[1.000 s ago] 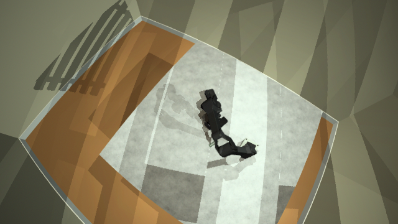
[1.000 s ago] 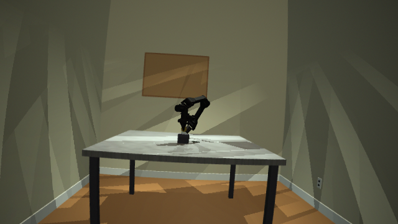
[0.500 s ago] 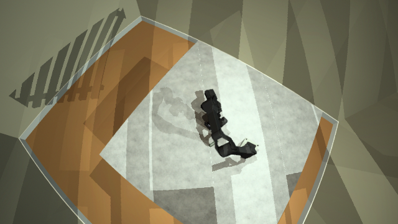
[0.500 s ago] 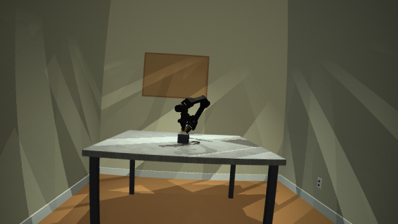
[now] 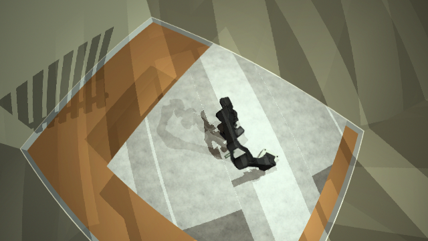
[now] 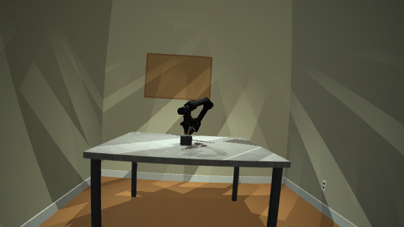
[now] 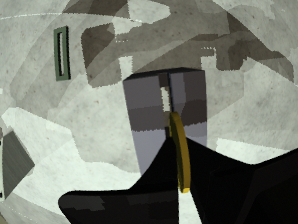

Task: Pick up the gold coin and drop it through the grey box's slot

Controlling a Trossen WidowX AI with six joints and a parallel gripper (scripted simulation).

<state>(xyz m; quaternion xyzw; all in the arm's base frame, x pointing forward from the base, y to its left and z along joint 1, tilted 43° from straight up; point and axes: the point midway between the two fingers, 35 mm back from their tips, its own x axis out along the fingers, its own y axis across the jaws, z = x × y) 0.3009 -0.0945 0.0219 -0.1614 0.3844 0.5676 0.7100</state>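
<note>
Now: gripper tip 1 cm below the gold coin.
</note>
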